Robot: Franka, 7 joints.
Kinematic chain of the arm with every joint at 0, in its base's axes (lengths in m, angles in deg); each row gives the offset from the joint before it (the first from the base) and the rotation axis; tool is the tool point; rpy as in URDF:
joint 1: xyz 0 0 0.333 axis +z
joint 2: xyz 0 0 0 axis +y
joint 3: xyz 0 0 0.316 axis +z
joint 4: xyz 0.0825 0 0 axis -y
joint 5: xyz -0.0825 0 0.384 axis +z
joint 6: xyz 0 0 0 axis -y
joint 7: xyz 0.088 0 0 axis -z
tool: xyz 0 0 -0.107 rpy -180 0 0
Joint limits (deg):
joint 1: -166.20..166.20
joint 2: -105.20..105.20
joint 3: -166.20..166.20
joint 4: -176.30..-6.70
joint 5: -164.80..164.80
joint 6: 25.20..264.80
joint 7: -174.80..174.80
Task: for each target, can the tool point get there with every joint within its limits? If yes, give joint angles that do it. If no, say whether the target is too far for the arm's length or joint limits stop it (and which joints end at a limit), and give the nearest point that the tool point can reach.
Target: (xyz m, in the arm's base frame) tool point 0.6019 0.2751 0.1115
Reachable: yes | joints 75.39 73.31 -56.06 -97.07 73.42 145.25 -103.95
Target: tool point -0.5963 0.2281 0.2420
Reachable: yes | joints 107.34 58.48 70.52 -107.86 -112.14 88.73 139.18
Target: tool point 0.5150 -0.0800 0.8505
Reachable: yes | joints 132.18 -37.55 -111.25 -56.71 124.86 47.03 -83.95
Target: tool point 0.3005 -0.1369 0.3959
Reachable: yes | joints 42.62 -11.65 -81.76 -136.74 -137.22 237.37 -51.12
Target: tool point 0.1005 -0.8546 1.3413
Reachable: no: too far | nearest point 0.0650 -0.5531 0.9856 | short by 0.468 m
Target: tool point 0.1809 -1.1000 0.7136
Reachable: no: too far | nearest point 0.1317 -0.8011 0.6102 | short by 0.320 m
